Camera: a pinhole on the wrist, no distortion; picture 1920 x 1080 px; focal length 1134.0 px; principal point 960.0 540.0 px. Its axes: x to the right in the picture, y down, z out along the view. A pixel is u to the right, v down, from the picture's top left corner.
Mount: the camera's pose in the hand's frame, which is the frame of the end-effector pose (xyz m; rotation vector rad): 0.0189 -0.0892 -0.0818 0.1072 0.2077 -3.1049
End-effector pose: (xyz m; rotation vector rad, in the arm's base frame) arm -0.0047 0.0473 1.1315 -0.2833 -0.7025 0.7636
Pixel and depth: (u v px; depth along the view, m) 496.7 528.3 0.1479
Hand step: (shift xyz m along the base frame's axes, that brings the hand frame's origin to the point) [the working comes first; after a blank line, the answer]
In the camera's frame: -0.0604 -0.0015 0.1479

0.0458 -0.0255 0.1344
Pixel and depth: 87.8 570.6 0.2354
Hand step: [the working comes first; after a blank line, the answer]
In the camera's frame: -0.1811 0.0064 0.2354

0.0502 0.0438 0.2665
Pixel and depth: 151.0 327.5 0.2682
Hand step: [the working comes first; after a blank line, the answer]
In the camera's frame: -0.1913 -0.0503 0.2682

-0.0017 0.0840 0.2748
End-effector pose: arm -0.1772 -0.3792 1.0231 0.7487 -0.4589 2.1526
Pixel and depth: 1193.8 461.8 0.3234
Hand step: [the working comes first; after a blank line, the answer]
In the camera's frame: 0.0667 -0.0223 0.3234

0.2079 -0.0986 0.1424
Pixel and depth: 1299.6 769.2 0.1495
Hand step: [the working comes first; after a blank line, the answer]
In the camera's frame: 0.0448 0.0302 0.1495

0.1485 0.0351 0.0325
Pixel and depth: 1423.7 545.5 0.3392
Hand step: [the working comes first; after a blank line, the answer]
In the camera's frame: 0.1387 0.0016 0.3392

0.2688 -0.1265 0.1035
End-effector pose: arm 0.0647 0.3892 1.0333 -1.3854 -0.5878 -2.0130
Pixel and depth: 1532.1 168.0 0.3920
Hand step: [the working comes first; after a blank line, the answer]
In the camera's frame: 0.1978 -0.1286 0.3920

0.2450 0.2677 -0.0871
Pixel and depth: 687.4 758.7 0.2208
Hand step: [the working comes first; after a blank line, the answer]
In the camera's frame: -0.0531 0.0426 0.2208

-0.0386 0.1888 0.0997
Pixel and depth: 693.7 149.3 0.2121
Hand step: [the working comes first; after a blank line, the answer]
In the camera's frame: -0.0498 -0.0731 0.2121

0.0488 0.1124 0.0976
